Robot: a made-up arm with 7 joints.
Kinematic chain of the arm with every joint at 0, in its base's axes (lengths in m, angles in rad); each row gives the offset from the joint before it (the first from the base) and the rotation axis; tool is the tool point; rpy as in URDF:
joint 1: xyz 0 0 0.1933 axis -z
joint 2: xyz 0 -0.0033 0.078 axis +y
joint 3: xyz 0 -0.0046 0.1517 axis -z
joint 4: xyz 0 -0.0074 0.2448 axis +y
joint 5: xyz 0 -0.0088 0.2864 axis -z
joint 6: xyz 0 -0.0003 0.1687 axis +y
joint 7: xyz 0 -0.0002 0.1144 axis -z
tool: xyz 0 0 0 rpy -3.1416 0 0
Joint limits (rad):
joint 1: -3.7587..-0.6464
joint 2: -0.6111..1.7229
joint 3: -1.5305..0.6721
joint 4: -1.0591..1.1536
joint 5: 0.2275..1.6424
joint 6: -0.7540..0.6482
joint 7: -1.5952..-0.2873
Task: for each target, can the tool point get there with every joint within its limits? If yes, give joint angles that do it. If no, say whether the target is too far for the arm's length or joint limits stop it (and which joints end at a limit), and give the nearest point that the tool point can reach.
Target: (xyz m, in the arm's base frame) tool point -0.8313 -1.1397 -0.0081
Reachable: no: too far | nearest point -0.5936 -0.7087 0.0947 | short by 0.503 m
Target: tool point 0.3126 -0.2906 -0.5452
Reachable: no: joint limits stop it (at a limit: joint 1, joint 2, joint 4, joint 5, joint 6) | nearest point 0.5334 0.0884 -0.2761 | short by 0.515 m
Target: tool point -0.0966 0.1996 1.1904
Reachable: yes | joints -2.4807 0.3479 -0.7678 -0.2110 0.8052 -0.4978 -1.4334
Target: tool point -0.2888 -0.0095 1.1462
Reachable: yes | joints -2.9397 0.6509 0.3303 -0.6457 0.3521 0.3011 -0.8898
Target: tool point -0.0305 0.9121 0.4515
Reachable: yes | joints -1.5030 1.1826 -0.2693 0.3730 1.5318 -0.6117 -0.6603
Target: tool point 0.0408 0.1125 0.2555
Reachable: no: joint limits stop it (at a limit: joint 1, joint 4, joint 5, joint 6) | nearest point 0.2256 0.7216 0.1745 | short by 0.642 m
